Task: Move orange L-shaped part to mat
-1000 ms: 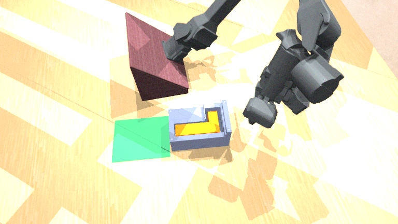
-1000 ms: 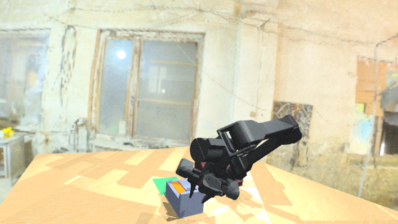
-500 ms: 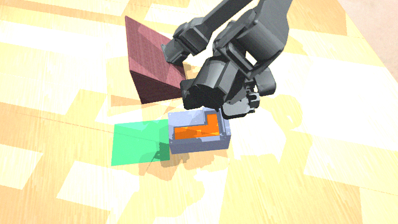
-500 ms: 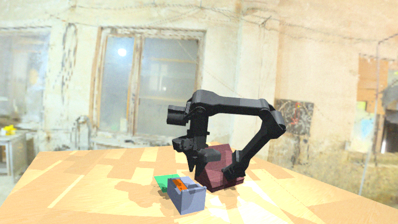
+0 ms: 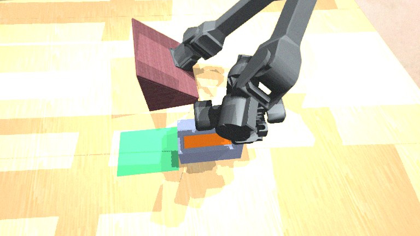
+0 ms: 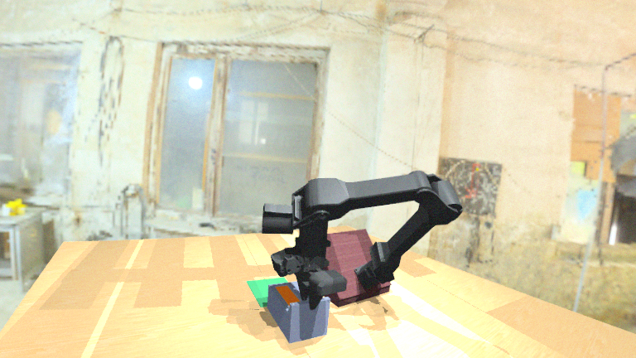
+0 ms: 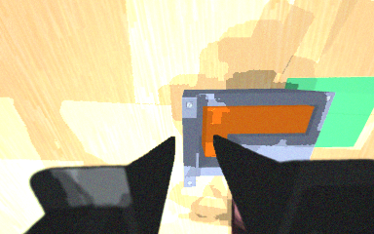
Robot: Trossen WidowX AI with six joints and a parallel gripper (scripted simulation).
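Now: the orange L-shaped part 5 cm to the right of my gripper tip, 3 cm below it and 1 cm behind it. Also, from my gripper tip: green mat: 21 cm to the right, 9 cm below, 5 cm behind.
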